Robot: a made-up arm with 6 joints.
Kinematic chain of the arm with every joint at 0, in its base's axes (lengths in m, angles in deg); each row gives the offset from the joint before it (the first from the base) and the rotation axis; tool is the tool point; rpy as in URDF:
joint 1: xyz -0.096 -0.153 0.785 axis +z
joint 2: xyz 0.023 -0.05 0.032 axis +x
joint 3: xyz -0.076 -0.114 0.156 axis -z
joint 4: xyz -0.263 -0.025 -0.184 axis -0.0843 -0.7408 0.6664
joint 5: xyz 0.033 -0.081 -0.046 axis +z
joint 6: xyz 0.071 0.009 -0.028 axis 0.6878 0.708 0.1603
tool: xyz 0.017 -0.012 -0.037 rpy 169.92 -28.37 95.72
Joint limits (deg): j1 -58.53..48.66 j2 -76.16..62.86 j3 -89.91..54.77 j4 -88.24..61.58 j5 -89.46..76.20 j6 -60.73..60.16
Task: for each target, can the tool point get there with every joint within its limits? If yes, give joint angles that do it. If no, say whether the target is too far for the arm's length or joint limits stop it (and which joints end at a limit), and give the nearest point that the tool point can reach.
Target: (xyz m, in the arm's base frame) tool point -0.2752 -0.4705 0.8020
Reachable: yes | joints 9.66 -34.13 -1.47 -17.81 45.76 -37.44
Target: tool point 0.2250 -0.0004 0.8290
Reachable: no: joint limits stop it (at a limit: joint 1, joint 3) | nearest point 0.1929 -0.2558 0.8482 | short by 0.258 m
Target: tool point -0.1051 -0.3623 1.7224
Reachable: no: too far | nearest point -0.1053 -0.3665 1.3759 | short by 0.347 m
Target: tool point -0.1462 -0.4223 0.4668
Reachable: yes | joints 9.35 35.98 -72.10 -42.46 63.10 -4.73
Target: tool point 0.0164 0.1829 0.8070
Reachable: no: joint limits stop it (at a limit: joint 1, joint 3, joint 4) | nearest point -0.0908 0.1447 0.8105 | short by 0.114 m
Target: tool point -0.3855 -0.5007 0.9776
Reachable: yes | joints -25.21 -45.30 -41.66 -17.86 -45.54 25.05
